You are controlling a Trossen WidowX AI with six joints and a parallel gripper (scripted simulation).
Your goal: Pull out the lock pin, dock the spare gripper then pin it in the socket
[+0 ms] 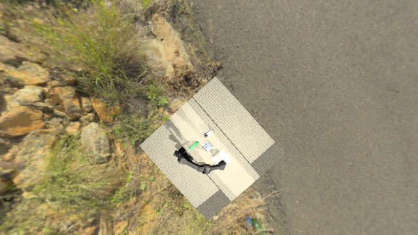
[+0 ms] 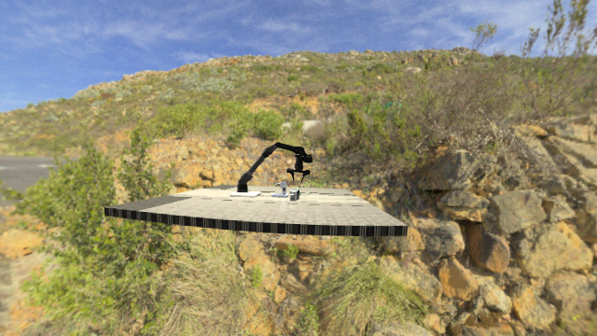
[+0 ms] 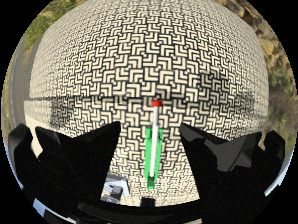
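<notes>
The green strip lies 10 mm ahead of my gripper tip, 100 mm to the right of it and 70 mm below it. The rest, counted from my gripper tip: grey mount (100 mm behind, 220 mm to the right, 40 mm below); then spare gripper (10 mm behind, 340 mm to the right, 60 mm below).
</notes>
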